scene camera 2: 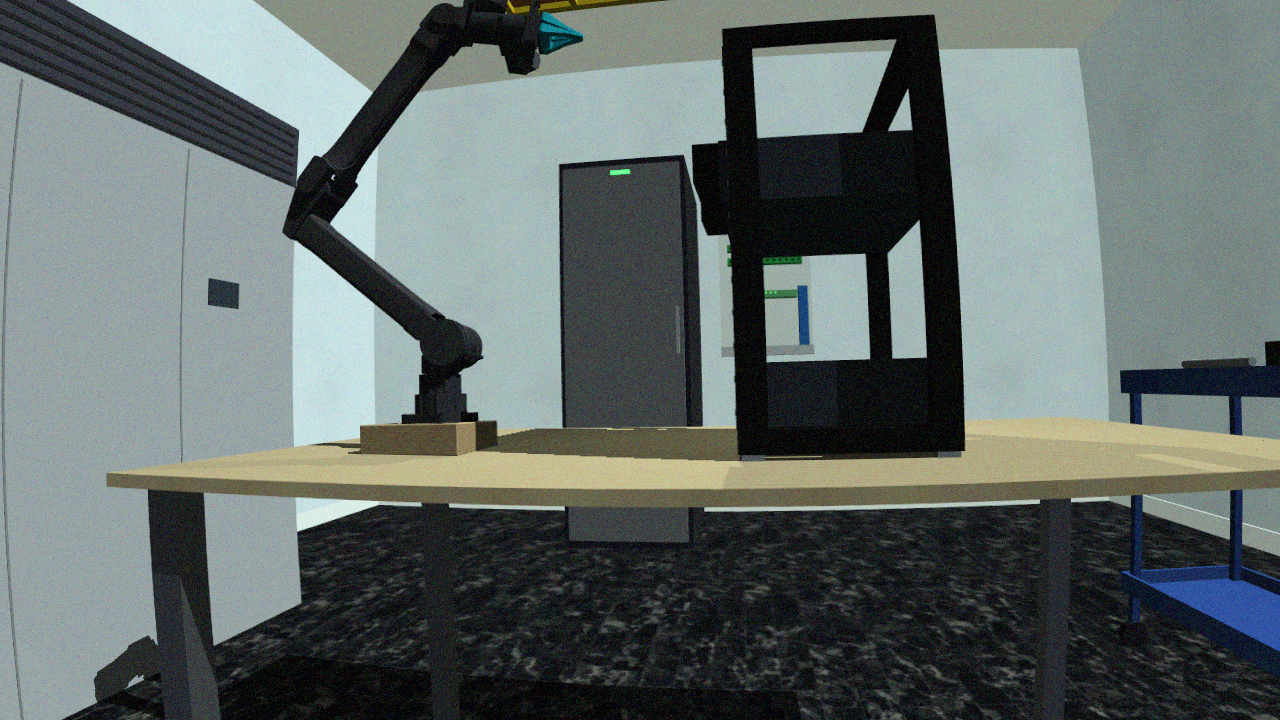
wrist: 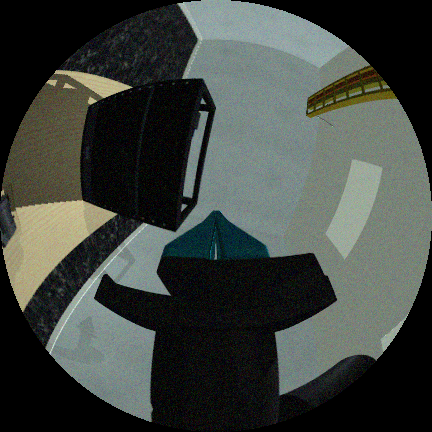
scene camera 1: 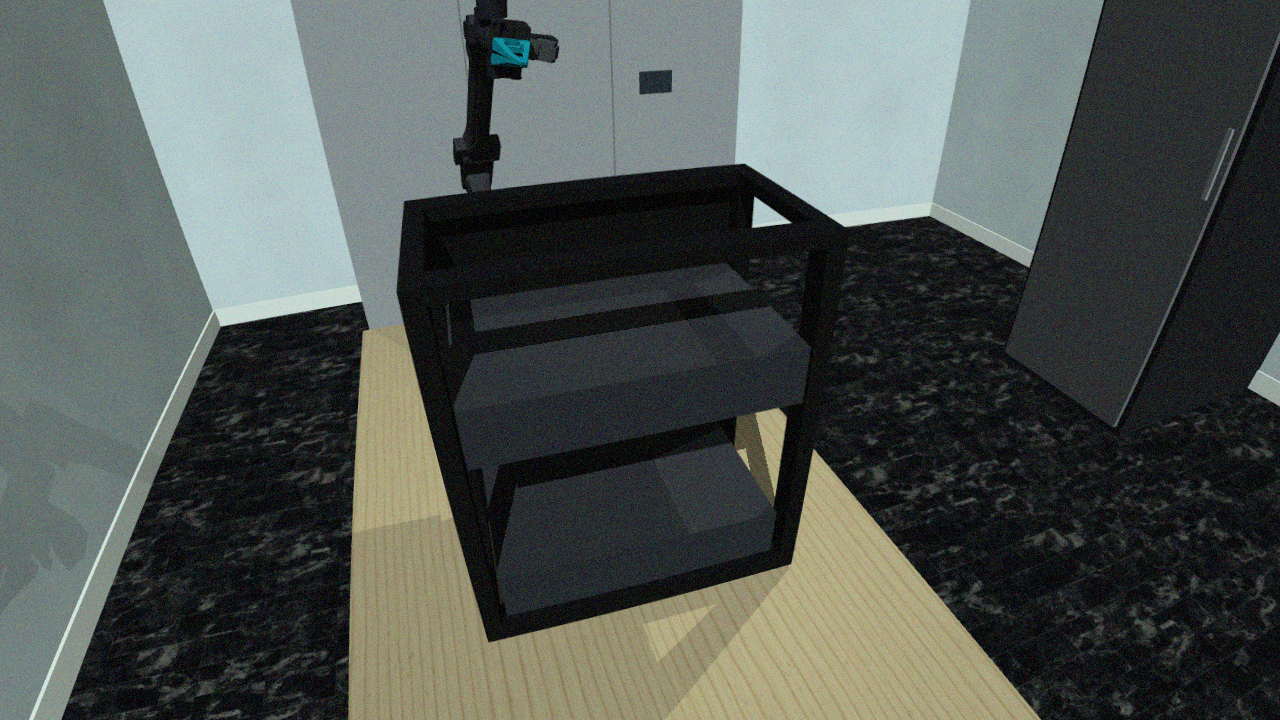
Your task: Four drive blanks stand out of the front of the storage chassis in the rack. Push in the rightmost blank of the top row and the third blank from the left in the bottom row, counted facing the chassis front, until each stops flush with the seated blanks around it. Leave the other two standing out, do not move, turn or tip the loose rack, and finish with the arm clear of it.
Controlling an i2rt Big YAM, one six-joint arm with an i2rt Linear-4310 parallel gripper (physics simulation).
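Where they show: gripper, fingertip midpoint: point(scene camera 2: 583, 37) point(wrist: 215, 215) point(scene camera 1: 523, 63); arm's base, link origin: point(scene camera 2: 441, 422).
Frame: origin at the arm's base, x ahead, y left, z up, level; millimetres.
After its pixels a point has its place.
The black open rack point(scene camera 1: 825, 286) @[x 770, y 378, z 480 mm] point(scene camera 2: 941, 268) @[x 776, y -103, z 197 mm] point(wrist: 86, 160) @[x 492, y 92, z 43 mm] stands upright on the table. It holds the dark storage chassis point(scene camera 1: 626, 394) @[x 784, y 127, z 376 mm] point(scene camera 2: 832, 170) @[x 644, y -81, z 342 mm] at upper mid-height. A dark block point(scene camera 2: 709, 192) @[x 467, y -33, z 337 mm] sticks out of the rack's arm-facing side at chassis height. The front is hidden in the first scene view. In the wrist view it is too dark to make out single drive blanks or which stand out. My gripper point(scene camera 1: 512, 53) @[x 236, y 77, z 682 mm] point(scene camera 2: 575, 37) @[x 236, y 77, z 682 mm] point(wrist: 215, 215) @[x 236, y 77, z 682 mm] is shut with its teal fingers together and empty. It is raised high on the arm's side of the rack, apart from it.
The arm stands on a wooden block point(scene camera 2: 416, 438) @[x 10, y -91, z -20 mm] on the table point(scene camera 1: 393, 573) @[x 624, y -257, z -45 mm] point(scene camera 2: 626, 490) @[x 418, y -350, z -47 mm]. Another dark unit point(scene camera 1: 626, 510) @[x 692, y 139, z 84 mm] point(scene camera 2: 805, 394) @[x 595, y -78, z 39 mm] sits low in the rack. A yellow overhead tray point(wrist: 345, 92) hangs above. A tall dark cabinet point(scene camera 1: 1127, 205) point(scene camera 2: 622, 295) and a blue cart point(scene camera 2: 1199, 381) stand beyond the table.
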